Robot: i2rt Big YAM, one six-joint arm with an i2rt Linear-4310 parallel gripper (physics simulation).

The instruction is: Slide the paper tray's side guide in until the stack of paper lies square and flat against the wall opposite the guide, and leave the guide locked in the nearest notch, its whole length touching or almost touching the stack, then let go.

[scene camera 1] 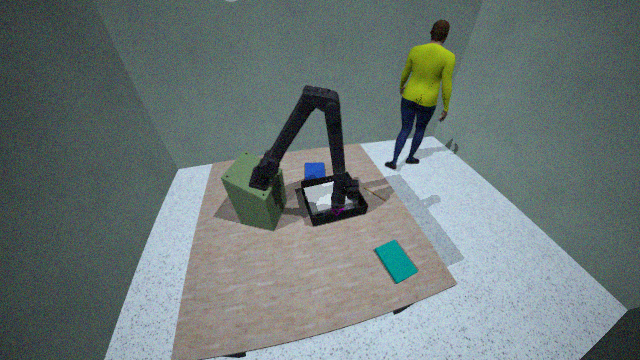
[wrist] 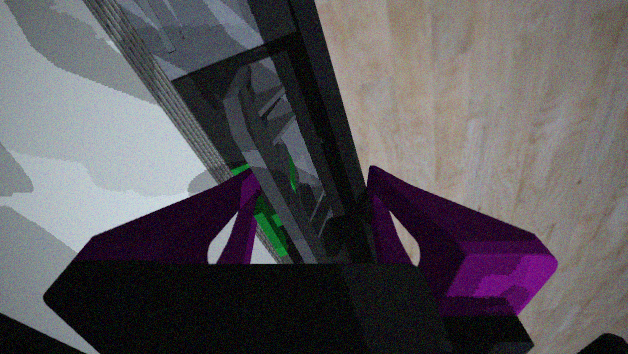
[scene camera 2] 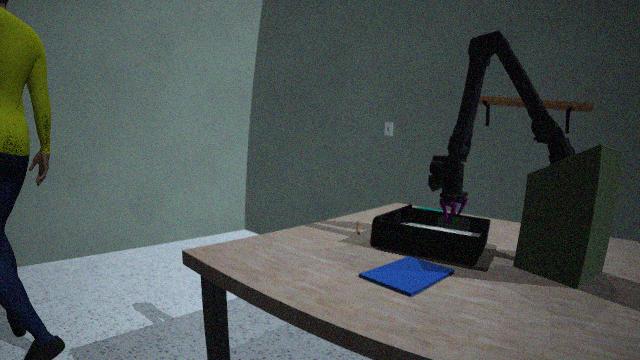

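Pixels of known places: gripper, between the fingertips: [scene camera 1: 336,212] [wrist: 313,177] [scene camera 2: 451,220]; arm's base, origin of its link: [scene camera 1: 259,179] [scene camera 2: 565,167].
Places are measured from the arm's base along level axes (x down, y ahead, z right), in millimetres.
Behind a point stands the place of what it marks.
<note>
The black paper tray [scene camera 1: 320,219] @(y 299, x 242, z 78 mm) [scene camera 2: 425,244] @(y 343, x 259, z -239 mm) [wrist: 333,115] @(y 432, x 213, z 48 mm) holds a white stack of paper [scene camera 1: 320,191] @(y 315, x 254, z -149 mm) [scene camera 2: 440,228] @(y 400, x 254, z -36 mm) [wrist: 120,145] @(y 413, x 254, z -54 mm). In the wrist view the grey side guide [wrist: 242,132] @(y 428, x 217, z 15 mm) runs between the stack and the near tray wall, at a slight angle to the stack's edge; its green part [wrist: 272,227] @(y 381, x 216, z 17 mm) shows beside the left finger. My gripper [scene camera 1: 338,212] @(y 393, x 233, z 39 mm) [scene camera 2: 451,218] @(y 393, x 233, z 39 mm) [wrist: 313,177] @(y 393, x 233, z 39 mm) has its magenta fingers part open: the left one presses at the guide's stack side, the right one at the outside of the tray wall. The guide's lower end and the notches are hidden.
A green block [scene camera 1: 250,200] @(y -42, x 57, z 86 mm) [scene camera 2: 560,220] @(y -18, x 136, z -147 mm) stands by the arm's base. A blue flat pad [scene camera 1: 315,170] @(y 296, x 289, z -403 mm) [scene camera 2: 407,275] @(y 283, x 289, z -420 mm) lies behind the tray, a teal one [scene camera 1: 396,261] @(y 663, x 279, z 341 mm) in front. A thin stick [scene camera 1: 375,193] @(y 685, x 288, z -141 mm) [scene camera 2: 358,228] @(y 666, x 292, z -160 mm) lies beside the tray. A person [scene camera 1: 426,80] [scene camera 2: 20,95] stands beyond the table.
</note>
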